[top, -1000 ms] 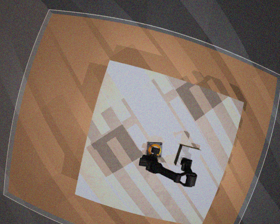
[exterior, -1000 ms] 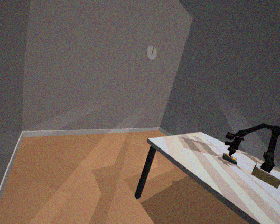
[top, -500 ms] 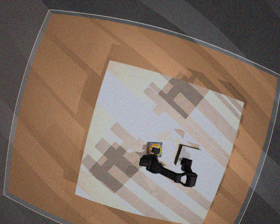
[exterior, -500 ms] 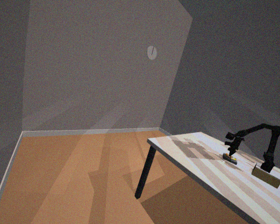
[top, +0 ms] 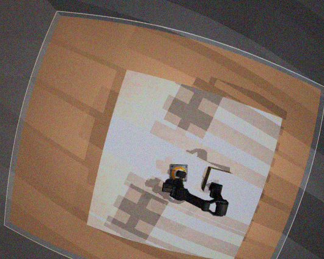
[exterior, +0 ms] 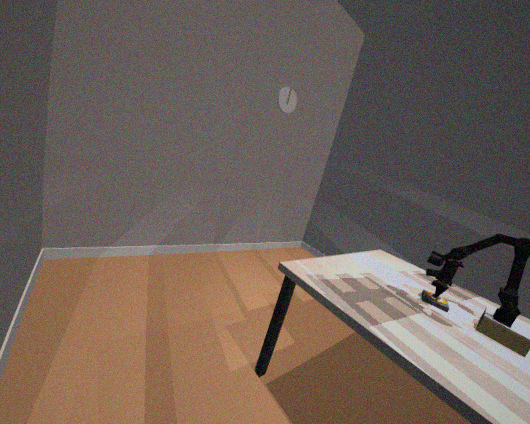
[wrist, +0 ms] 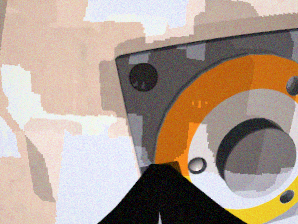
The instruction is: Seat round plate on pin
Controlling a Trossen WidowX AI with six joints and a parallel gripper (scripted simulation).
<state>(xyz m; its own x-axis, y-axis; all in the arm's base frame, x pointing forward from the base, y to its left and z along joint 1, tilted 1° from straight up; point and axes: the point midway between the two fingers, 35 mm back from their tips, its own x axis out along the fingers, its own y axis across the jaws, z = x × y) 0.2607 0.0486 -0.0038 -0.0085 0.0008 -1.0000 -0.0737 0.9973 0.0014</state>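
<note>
My gripper tip is 50 mm to the left of the grey square base and 20 mm above it.
</note>
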